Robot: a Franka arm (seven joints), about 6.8 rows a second.
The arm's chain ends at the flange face. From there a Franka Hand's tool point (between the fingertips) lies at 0.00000 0.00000 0.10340 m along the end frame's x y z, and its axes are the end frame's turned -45 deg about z.
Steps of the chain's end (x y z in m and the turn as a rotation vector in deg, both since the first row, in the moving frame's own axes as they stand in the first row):
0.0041 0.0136 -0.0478 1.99 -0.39 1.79
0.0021 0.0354 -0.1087 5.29 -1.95 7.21
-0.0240 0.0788 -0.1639 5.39 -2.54 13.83
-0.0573 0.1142 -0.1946 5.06 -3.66 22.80
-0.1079 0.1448 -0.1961 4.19 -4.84 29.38
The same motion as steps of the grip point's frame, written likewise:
-0.0046 0.0095 -0.0479 1.68 1.13 1.79
-0.0187 0.0176 -0.1092 5.12 2.36 7.21
-0.0679 0.0292 -0.1645 5.61 2.02 13.83
-0.1173 0.0298 -0.1952 6.17 0.99 22.80
-0.1766 0.0149 -0.1967 6.39 -0.46 29.38

